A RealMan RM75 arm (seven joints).
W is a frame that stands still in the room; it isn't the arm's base.
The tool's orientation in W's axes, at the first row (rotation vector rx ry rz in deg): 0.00 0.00 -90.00
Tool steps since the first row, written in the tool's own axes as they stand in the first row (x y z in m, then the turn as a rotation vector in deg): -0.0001 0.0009 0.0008 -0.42 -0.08 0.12; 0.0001 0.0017 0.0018 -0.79 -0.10 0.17; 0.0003 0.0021 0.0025 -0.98 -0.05 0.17; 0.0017 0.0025 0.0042 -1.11 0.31 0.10; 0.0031 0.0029 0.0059 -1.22 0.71 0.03; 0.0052 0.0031 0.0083 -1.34 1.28 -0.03; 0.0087 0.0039 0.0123 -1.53 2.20 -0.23; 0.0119 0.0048 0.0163 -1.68 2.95 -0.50; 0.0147 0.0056 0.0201 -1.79 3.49 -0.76
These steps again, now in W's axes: 0.0009 0.0001 0.0008 -0.08 0.42 0.12; 0.0017 -0.0001 0.0018 -0.10 0.79 0.17; 0.0021 -0.0003 0.0025 -0.05 0.98 0.17; 0.0025 -0.0017 0.0042 0.31 1.11 0.10; 0.0029 -0.0031 0.0059 0.71 1.22 0.03; 0.0031 -0.0052 0.0083 1.28 1.34 -0.03; 0.0039 -0.0087 0.0123 2.20 1.53 -0.23; 0.0048 -0.0119 0.0163 2.95 1.68 -0.50; 0.0056 -0.0147 0.0201 3.49 1.79 -0.76
